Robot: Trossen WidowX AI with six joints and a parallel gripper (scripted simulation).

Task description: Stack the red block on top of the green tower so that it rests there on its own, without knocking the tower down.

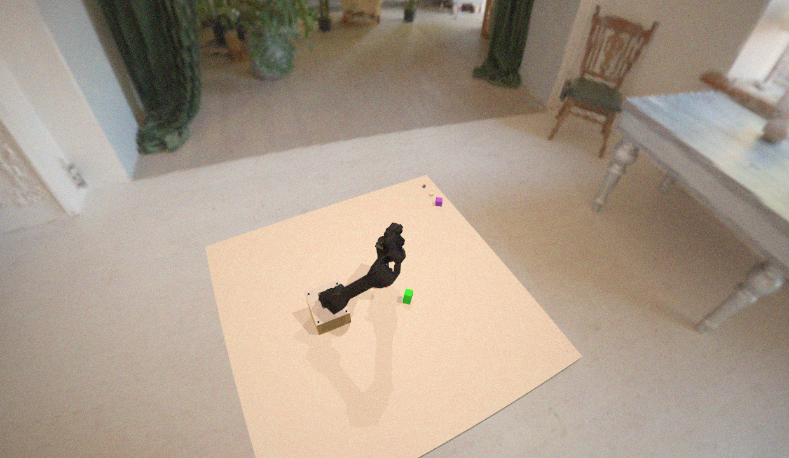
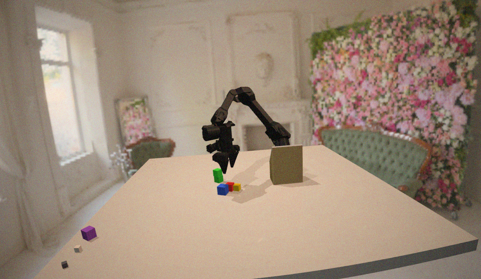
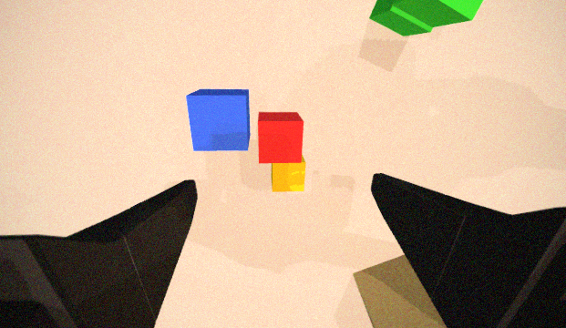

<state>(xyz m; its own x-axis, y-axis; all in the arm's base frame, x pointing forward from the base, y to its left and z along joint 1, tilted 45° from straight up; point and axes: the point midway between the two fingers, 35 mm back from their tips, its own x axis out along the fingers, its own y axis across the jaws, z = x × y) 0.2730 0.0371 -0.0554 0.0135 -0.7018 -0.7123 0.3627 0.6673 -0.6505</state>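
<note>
The red block is 8 cm below my gripper tip. From my gripper tip the other things lie so: blue block 3 cm ahead, 3 cm to the left, 8 cm below; then purple cube 49 cm ahead, 36 cm to the left, 8 cm below; then small yellow block 3 cm behind, 8 cm below.
</note>
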